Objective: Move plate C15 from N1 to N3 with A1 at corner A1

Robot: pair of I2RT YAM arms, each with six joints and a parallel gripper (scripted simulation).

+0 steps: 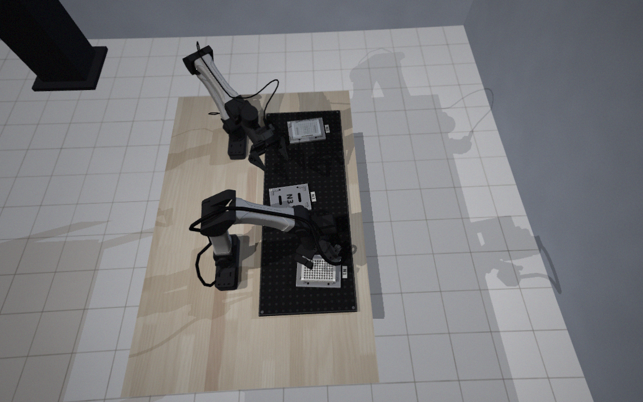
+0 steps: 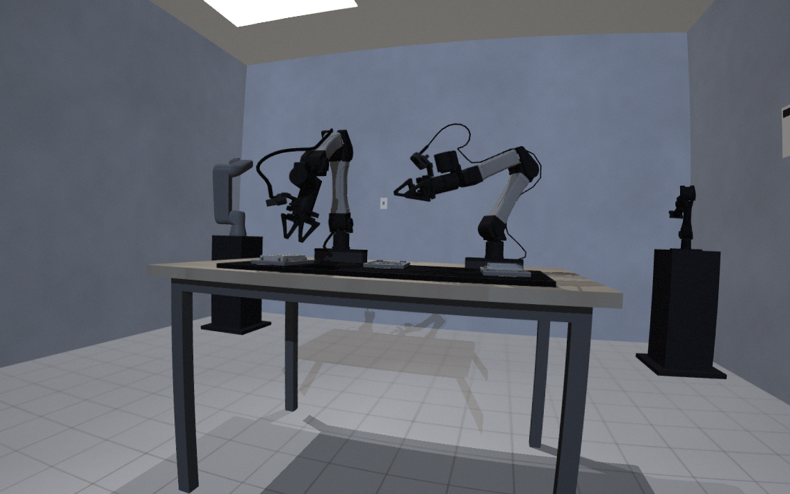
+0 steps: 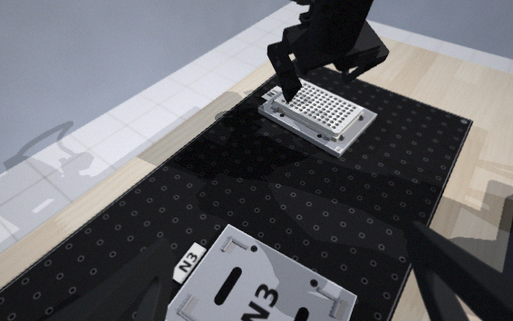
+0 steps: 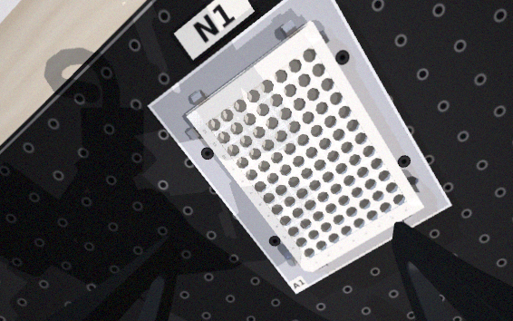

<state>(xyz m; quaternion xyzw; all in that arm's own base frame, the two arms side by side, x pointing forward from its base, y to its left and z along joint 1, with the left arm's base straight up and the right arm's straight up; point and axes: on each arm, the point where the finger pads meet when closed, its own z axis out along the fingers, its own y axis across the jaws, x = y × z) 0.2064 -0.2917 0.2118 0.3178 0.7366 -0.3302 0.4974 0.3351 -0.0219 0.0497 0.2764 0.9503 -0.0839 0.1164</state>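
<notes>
Right now the nest N3 is 10 cm behind my right hand, 28 cm to the left of it and 8 cm below it.
</notes>
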